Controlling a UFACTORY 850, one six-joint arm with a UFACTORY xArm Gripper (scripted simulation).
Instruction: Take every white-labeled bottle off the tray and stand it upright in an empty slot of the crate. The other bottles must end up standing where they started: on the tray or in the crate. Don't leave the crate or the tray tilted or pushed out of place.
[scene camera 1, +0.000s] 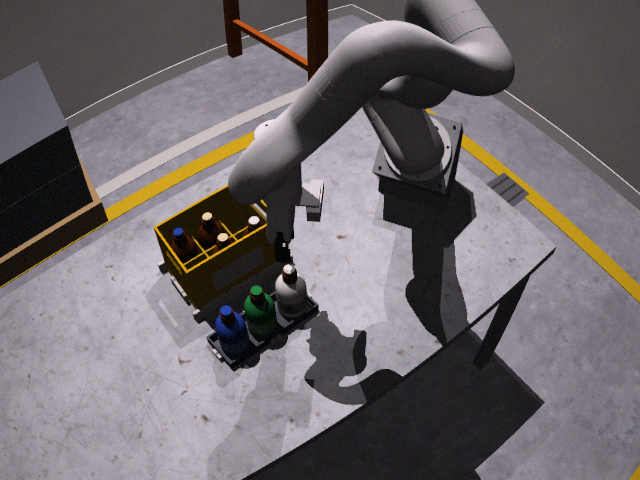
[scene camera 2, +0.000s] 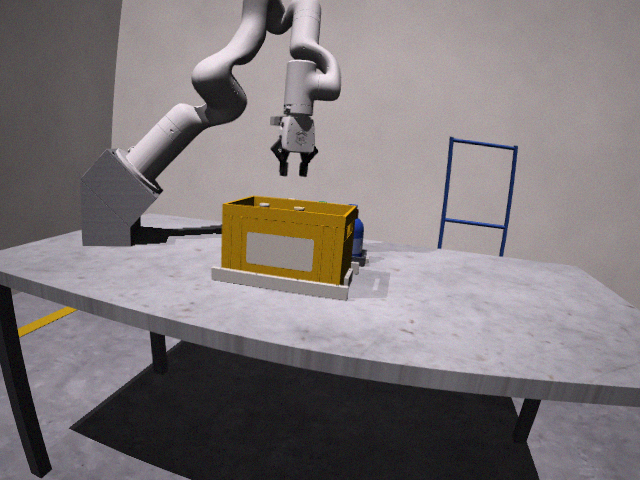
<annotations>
my gripper: scene camera 1 285, 249; scene camera 2 293, 176
</annotations>
